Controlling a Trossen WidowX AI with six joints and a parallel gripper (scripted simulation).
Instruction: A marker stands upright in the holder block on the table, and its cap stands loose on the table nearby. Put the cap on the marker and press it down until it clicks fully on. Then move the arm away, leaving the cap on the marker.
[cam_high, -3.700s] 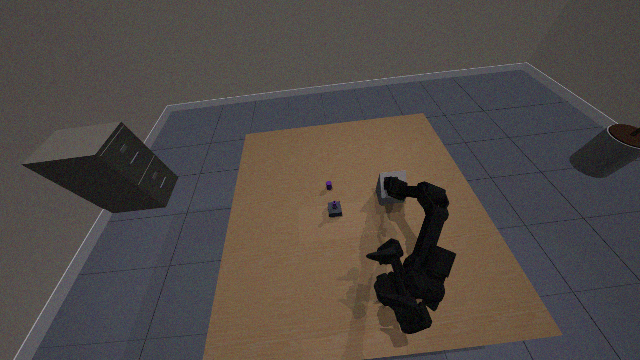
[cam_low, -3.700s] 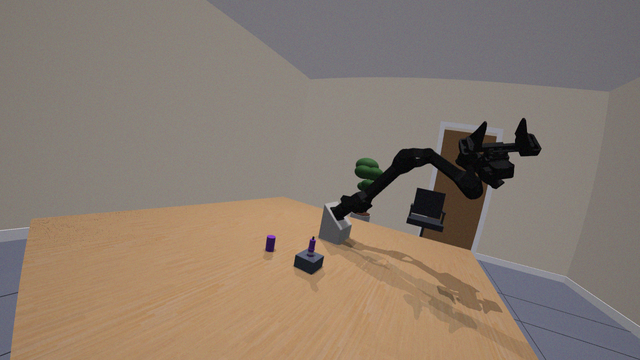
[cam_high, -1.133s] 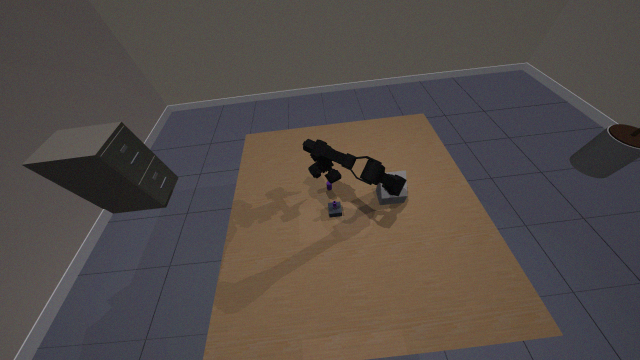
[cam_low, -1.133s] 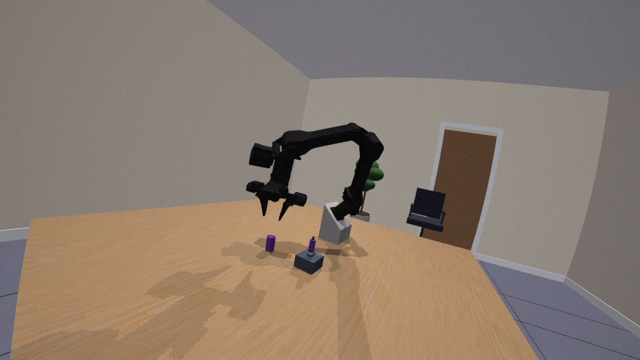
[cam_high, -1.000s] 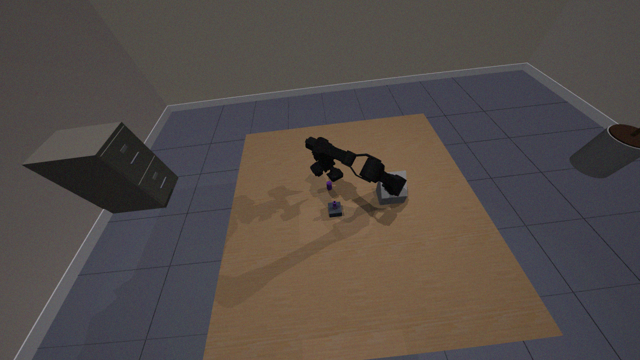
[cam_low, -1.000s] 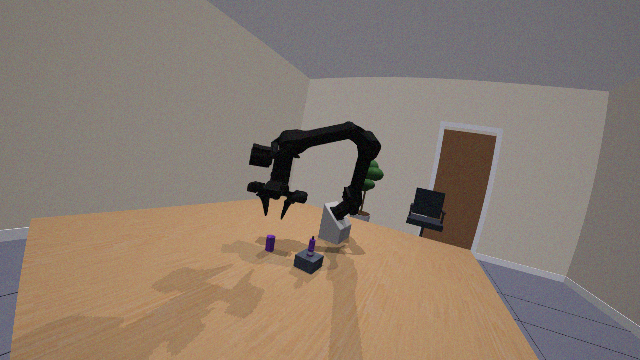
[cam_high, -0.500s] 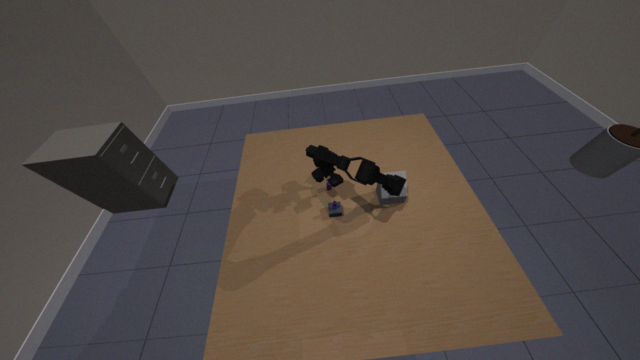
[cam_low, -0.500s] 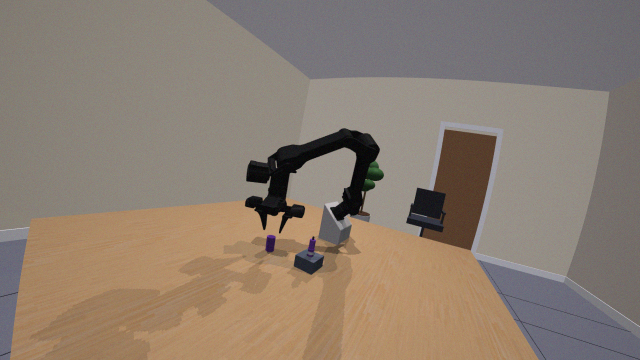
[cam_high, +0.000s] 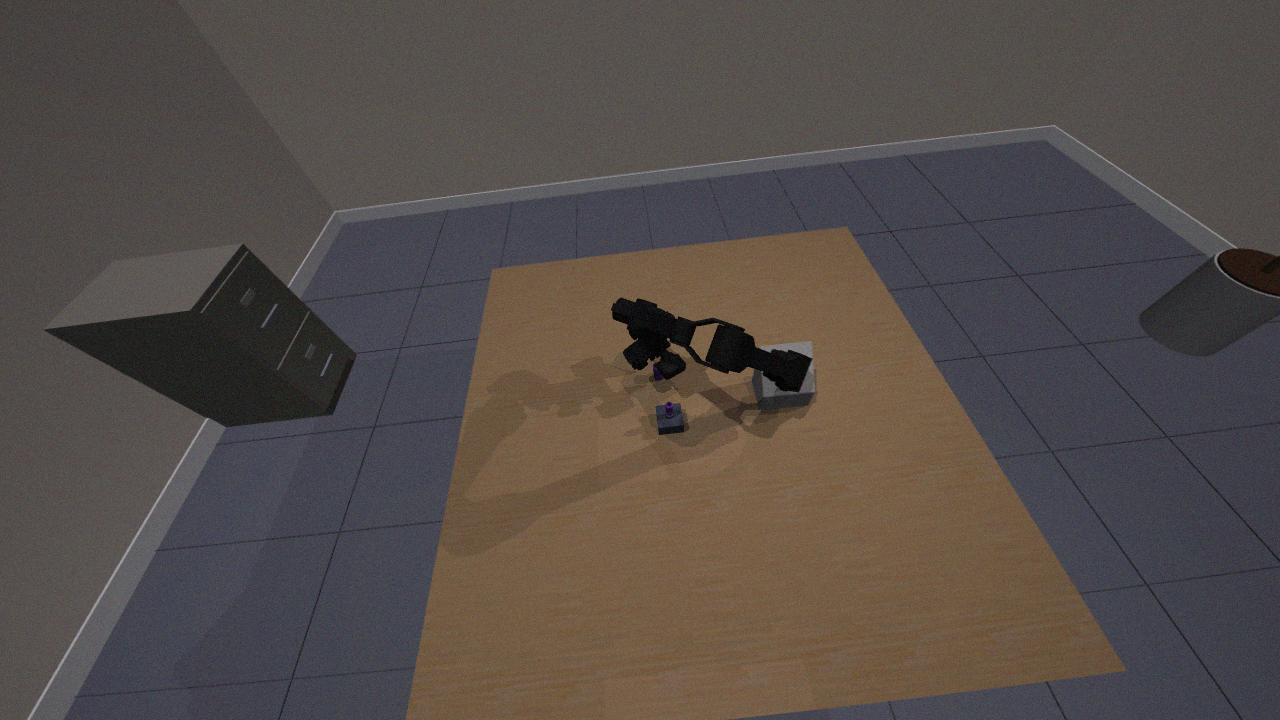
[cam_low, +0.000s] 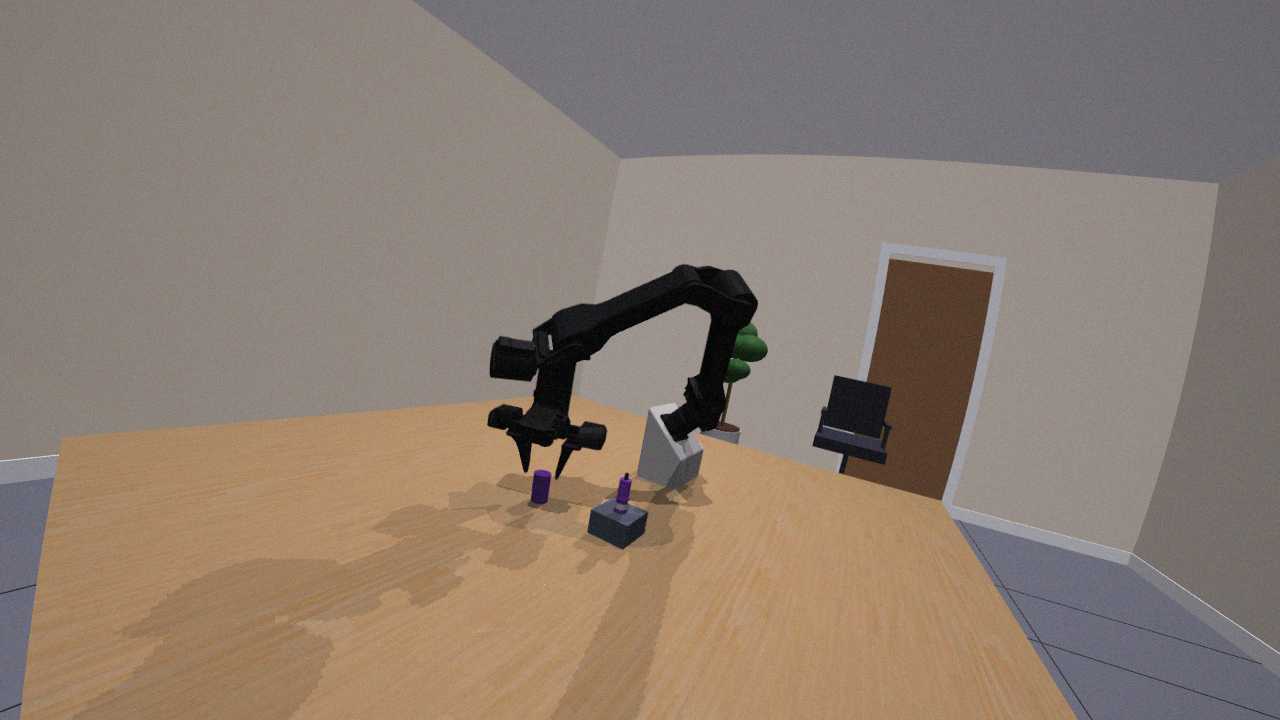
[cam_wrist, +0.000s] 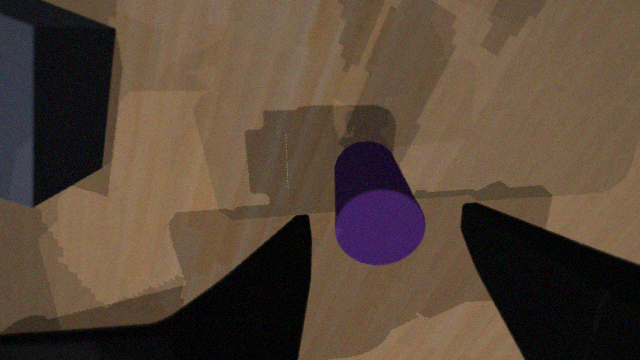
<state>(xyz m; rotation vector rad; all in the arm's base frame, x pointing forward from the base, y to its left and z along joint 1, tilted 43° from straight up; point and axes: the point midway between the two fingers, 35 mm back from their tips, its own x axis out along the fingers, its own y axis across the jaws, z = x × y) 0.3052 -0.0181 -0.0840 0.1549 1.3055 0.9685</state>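
The purple marker cap lies 2 cm below my gripper tip. Also, from my gripper tip: holder block 2 cm behind, 15 cm to the left, 3 cm below.
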